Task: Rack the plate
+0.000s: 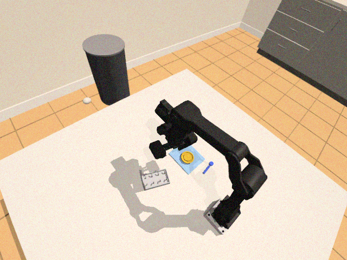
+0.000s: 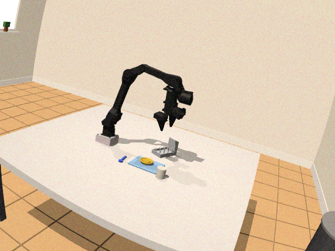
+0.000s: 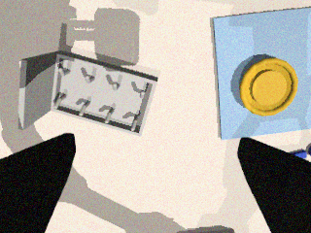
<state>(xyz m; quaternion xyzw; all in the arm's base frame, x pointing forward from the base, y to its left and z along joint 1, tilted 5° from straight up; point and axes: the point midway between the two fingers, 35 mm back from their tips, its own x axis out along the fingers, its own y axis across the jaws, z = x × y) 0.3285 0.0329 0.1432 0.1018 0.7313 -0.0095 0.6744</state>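
The yellow plate is 150 mm below my gripper tip, 120 mm to the right of it and 20 mm behind it. From my gripper tip the other things lie so: white cup (200 mm to the right, 150 mm below, 90 mm ahead); grey dish rack (150 mm below, 80 mm to the left, 10 mm behind); light blue mat (170 mm below, 130 mm to the right, 10 mm behind).
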